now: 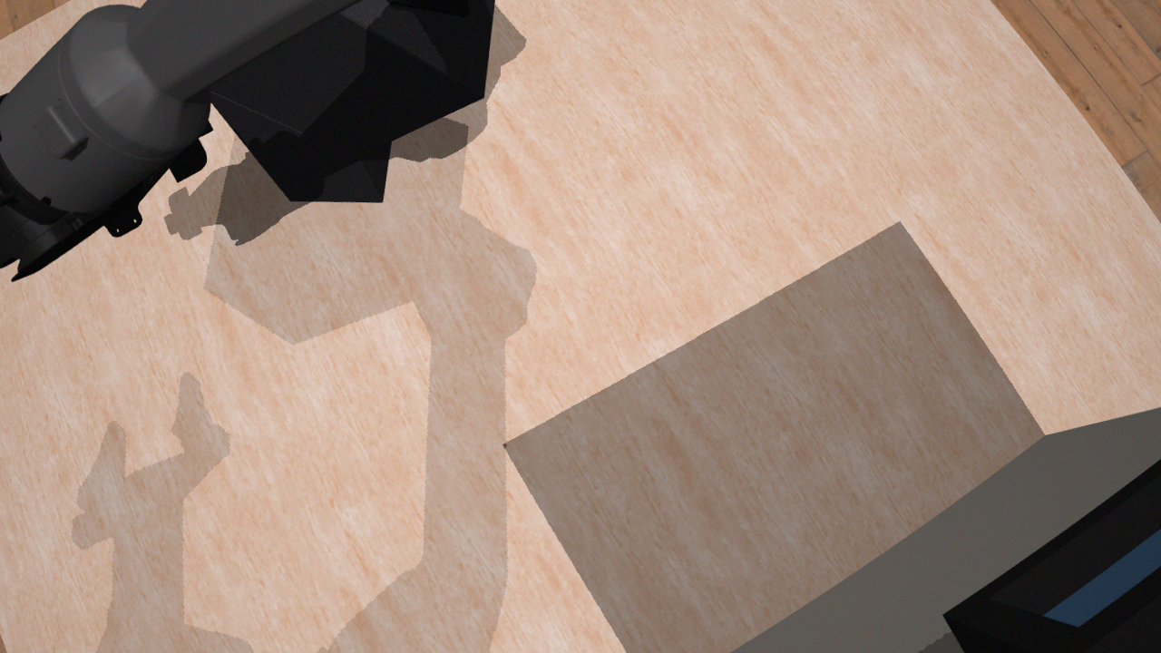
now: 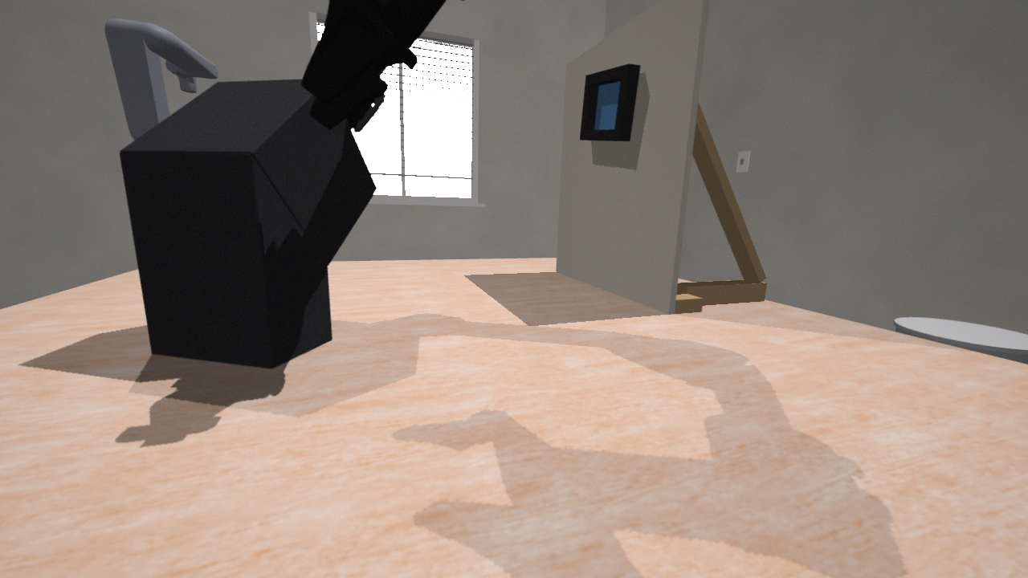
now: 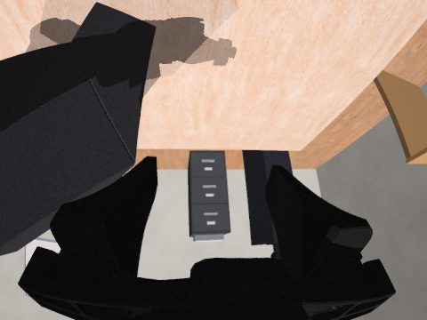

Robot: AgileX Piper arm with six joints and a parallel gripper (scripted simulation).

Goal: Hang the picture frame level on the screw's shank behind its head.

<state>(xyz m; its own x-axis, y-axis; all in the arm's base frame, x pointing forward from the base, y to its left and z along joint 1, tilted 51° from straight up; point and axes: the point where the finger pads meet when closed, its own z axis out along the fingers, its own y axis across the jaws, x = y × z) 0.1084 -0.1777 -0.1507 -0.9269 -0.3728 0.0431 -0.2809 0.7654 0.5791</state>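
The picture frame lies 38 cm ahead of my hand, 50 cm to the left of it and 12 cm above it. Also, from my hand: grey wall panel 40 cm ahead, 51 cm to the left, 1 cm above.
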